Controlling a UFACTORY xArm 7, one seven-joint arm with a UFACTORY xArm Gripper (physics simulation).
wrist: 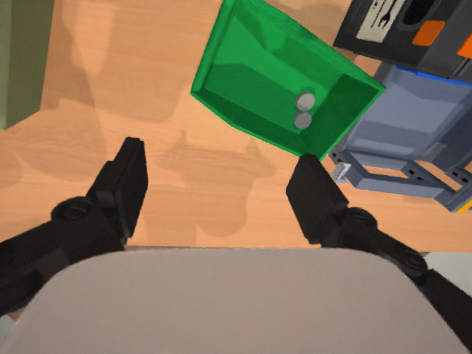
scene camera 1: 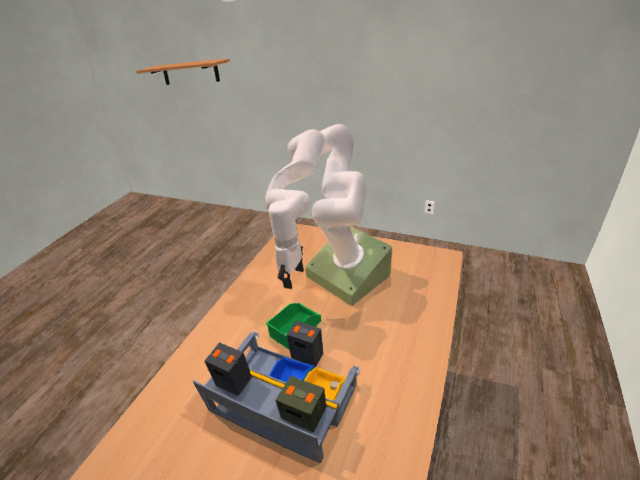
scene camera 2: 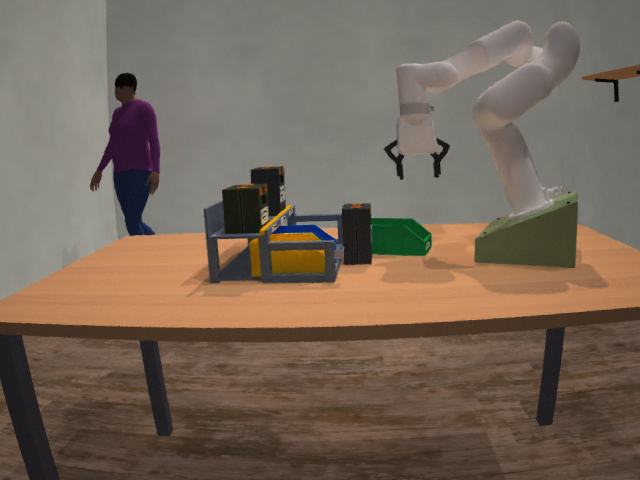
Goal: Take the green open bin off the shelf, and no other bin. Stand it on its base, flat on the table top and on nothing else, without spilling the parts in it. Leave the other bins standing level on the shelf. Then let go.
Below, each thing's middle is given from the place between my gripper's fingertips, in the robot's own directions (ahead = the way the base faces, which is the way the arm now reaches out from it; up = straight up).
The green open bin point(scene camera 2: 390, 236) lies 6 cm ahead of my hand, 2 cm to the left of it and 15 cm below it. Also, from my hand: yellow bin point(scene camera 2: 291, 261) (28 cm ahead, 23 cm to the left, 14 cm below).
